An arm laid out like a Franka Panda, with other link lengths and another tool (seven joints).
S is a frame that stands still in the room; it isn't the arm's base.
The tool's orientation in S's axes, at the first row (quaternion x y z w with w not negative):
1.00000 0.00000 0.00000 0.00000
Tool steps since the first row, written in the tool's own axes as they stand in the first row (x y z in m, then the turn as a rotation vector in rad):
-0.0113 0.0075 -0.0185 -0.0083 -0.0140 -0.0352
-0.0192 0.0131 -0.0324 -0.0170 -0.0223 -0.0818
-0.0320 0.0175 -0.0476 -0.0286 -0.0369 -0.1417
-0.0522 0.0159 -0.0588 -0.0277 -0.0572 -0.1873
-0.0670 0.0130 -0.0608 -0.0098 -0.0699 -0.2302
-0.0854 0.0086 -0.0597 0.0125 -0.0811 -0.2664
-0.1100 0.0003 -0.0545 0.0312 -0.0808 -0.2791
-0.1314 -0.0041 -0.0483 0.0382 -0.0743 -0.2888
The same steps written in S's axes. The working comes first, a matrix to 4 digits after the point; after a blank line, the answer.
The tool's axes in the first row as the columns of a matrix, in S's axes (used below as rounded here):
1.0000 0.0000 0.0000
0.0000 -1.0000 0.0000
0.0000 0.0000 -1.0000

-0.0113 -0.0075 0.0185 -0.0083 0.0140 0.0352
-0.0192 -0.0131 0.0324 -0.0170 0.0223 0.0818
-0.0320 -0.0175 0.0476 -0.0286 0.0369 0.1417
-0.0522 -0.0159 0.0588 -0.0277 0.0572 0.1873
-0.0670 -0.0130 0.0608 -0.0098 0.0699 0.2302
-0.0854 -0.0086 0.0597 0.0125 0.0811 0.2664
-0.1100 -0.0003 0.0545 0.0312 0.0808 0.2791
-0.1314 0.0041 0.0483 0.0382 0.0743 0.2888

